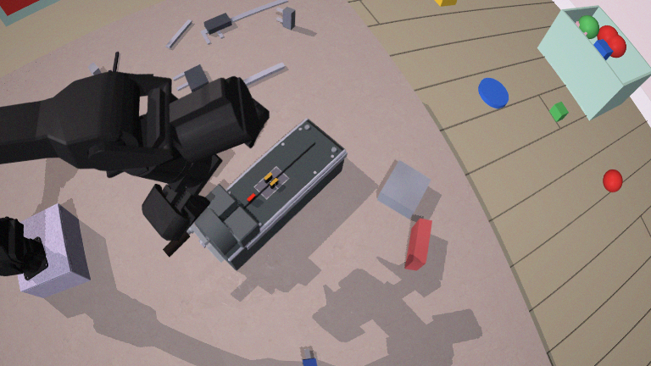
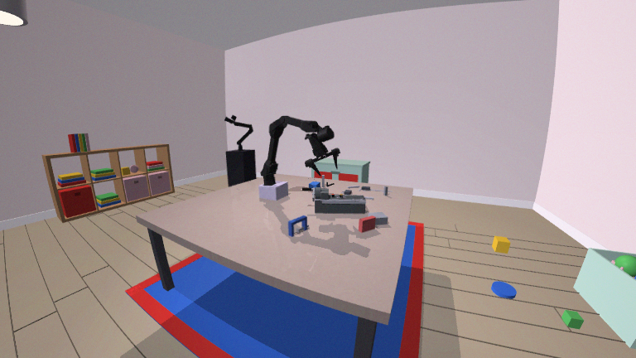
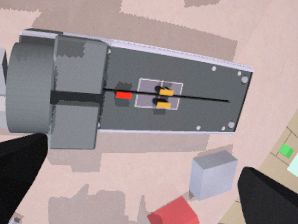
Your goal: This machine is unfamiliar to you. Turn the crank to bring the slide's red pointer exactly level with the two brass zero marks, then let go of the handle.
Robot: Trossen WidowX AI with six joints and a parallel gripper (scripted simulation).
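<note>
Now: the dark brown crank handle 12 cm behind my gripper tip, 1 cm to the right of it and 10 cm below it. From my gripper tip the other things lie so: red pointer: 2 cm ahead, 12 cm below; then red block: 22 cm ahead, 19 cm to the right, 18 cm below; then grey block: 26 cm ahead, 9 cm to the right, 19 cm below.
</note>
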